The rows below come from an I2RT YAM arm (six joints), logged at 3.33 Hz.
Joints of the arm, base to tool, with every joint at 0 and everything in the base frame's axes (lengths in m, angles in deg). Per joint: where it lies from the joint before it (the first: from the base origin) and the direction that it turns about. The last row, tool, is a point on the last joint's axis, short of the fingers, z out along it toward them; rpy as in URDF.
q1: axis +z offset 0 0 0.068
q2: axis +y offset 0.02 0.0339 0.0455
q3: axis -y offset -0.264 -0.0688 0
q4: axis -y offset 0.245 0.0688 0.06
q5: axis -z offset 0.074 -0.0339 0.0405
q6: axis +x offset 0.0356 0 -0.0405
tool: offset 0 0 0 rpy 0 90 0
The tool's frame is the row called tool.
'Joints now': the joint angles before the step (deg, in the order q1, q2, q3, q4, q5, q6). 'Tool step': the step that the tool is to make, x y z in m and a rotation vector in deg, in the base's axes. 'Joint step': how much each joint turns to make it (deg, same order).
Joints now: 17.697, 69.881, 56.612, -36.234, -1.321, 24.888
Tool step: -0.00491, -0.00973, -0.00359, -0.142, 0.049, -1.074
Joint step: -1.881, -1.716, -1.860, 0.037, -0.431, -0.694
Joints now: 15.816, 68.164, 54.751, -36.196, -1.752, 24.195
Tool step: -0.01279, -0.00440, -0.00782, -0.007, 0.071, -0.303
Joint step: -0.174, -3.173, -3.610, 0.370, 0.074, 0.107
